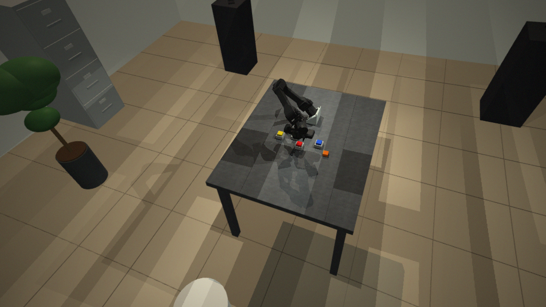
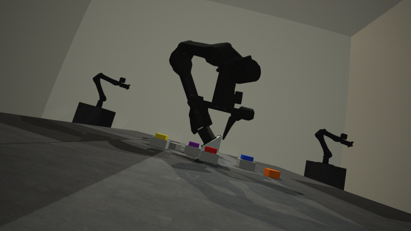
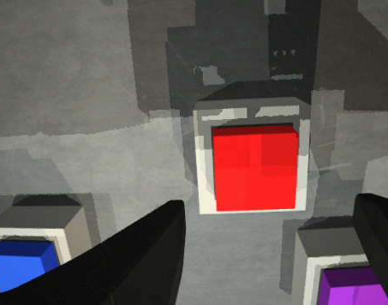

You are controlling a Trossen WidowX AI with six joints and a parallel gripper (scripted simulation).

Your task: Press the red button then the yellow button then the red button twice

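My gripper tip is 40 mm above the red button. Round my gripper tip: yellow button 40 mm behind, 150 mm to the right, 40 mm below; then small grey block 110 mm behind, 120 mm to the right, 60 mm below; then orange block 180 mm to the left, 60 mm below.
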